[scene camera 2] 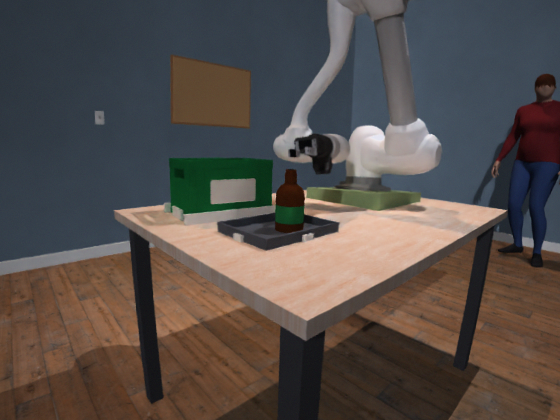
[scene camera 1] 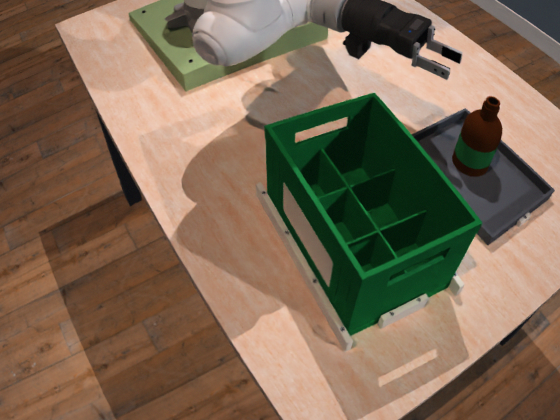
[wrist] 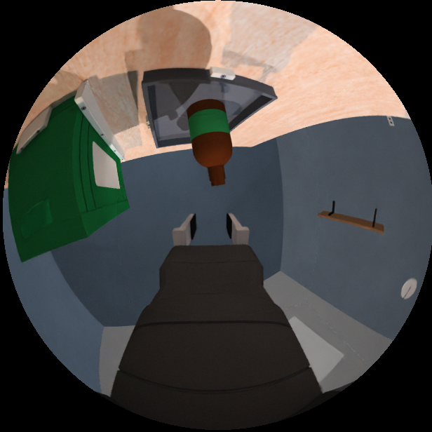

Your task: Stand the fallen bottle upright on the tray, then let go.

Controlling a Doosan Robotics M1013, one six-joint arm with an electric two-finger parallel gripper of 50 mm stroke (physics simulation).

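Frame: origin at the arm's base, x ahead, y left, z up, level; millimetres.
Where they show: gripper, fingertip midpoint: (scene camera 2: 297, 151) (scene camera 1: 455, 66); arm's base at its link origin: (scene camera 2: 362, 189).
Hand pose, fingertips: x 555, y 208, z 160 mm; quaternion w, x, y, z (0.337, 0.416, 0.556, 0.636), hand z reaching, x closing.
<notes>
Things, the pixels of their top centre, and the offset from my fingertips.
- brown bottle at its top centre: (scene camera 1: 493, 101) (scene camera 2: 291, 169) dy +52, dx +60, dz -44 mm
- dark grey tray at its top centre: (scene camera 1: 478, 165) (scene camera 2: 279, 222) dy +44, dx +87, dz -178 mm
- green crate at its top centre: (scene camera 1: 370, 171) (scene camera 2: 220, 159) dy -239, dx +114, dz -29 mm
The brown bottle (scene camera 1: 478, 140) (scene camera 2: 290, 200) (wrist: 212, 142) with a green label stands upright on the dark grey tray (scene camera 1: 520, 172) (scene camera 2: 250, 239) (wrist: 175, 73), its base inside the tray's raised rim. Its neck points up and is free. My gripper (scene camera 1: 454, 63) (scene camera 2: 294, 148) (wrist: 210, 221) is open and empty. It is level, back from the bottle on the robot's side and a little higher than the bottle's mouth. In the wrist view a gap shows between the fingertips and the bottle's neck.
A green crate (scene camera 1: 325, 200) (scene camera 2: 192, 187) (wrist: 55, 175) with inner dividers stands beside the tray, with pale stop blocks (scene camera 1: 404, 311) along its base. The robot's base is on a light green plate (scene camera 1: 250, 70) (scene camera 2: 370, 200). A person (scene camera 2: 537, 135) stands beyond the table.
</notes>
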